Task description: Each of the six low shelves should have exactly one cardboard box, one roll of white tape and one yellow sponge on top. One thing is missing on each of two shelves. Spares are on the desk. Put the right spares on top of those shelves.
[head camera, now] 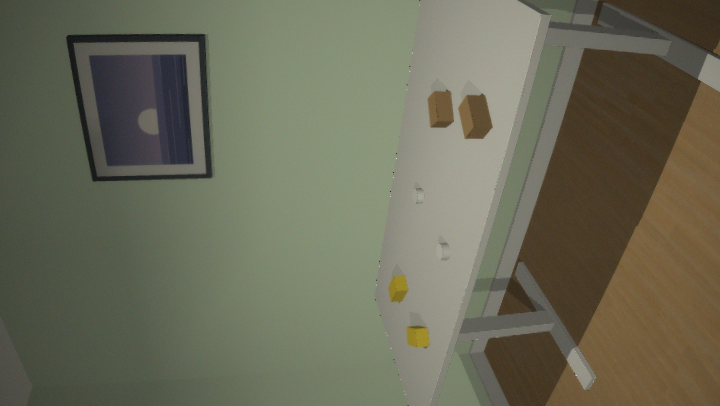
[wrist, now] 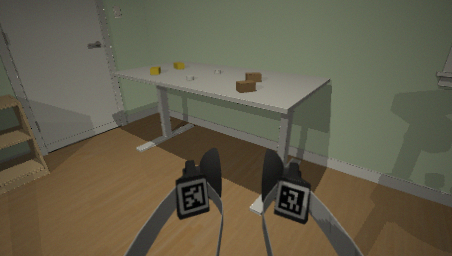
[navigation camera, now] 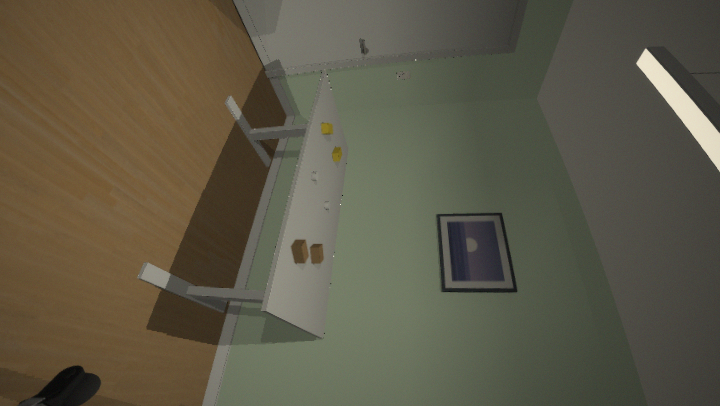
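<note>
The white desk (head camera: 468,201) (navigation camera: 297,211) (wrist: 295,92) stands against the green wall. Two brown cardboard boxes stand close together on it: one box (head camera: 476,117) (navigation camera: 300,251) (wrist: 245,86) nearer the front edge, the other box (head camera: 441,109) (navigation camera: 316,253) (wrist: 253,77) behind. Two white tape rolls lie mid-desk: one roll (head camera: 443,251) (navigation camera: 314,176) (wrist: 190,78) and another roll (head camera: 418,195) (navigation camera: 326,205) (wrist: 217,71). Two yellow sponges, one sponge (head camera: 418,336) (navigation camera: 326,128) (wrist: 155,71) and another sponge (head camera: 398,288) (navigation camera: 336,154) (wrist: 179,65), are toward the far end. My gripper (wrist: 240,166) is open and empty, away from the desk.
A low wooden shelf (wrist: 37,155) shows partly at the left of the wrist view. A grey door (navigation camera: 403,25) (wrist: 60,60) is beyond the desk's far end. The desk's legs (head camera: 509,325) (navigation camera: 221,293) (wrist: 164,112) have feet reaching out over the wooden floor. A framed picture (head camera: 207,105) (navigation camera: 440,252) hangs on the wall.
</note>
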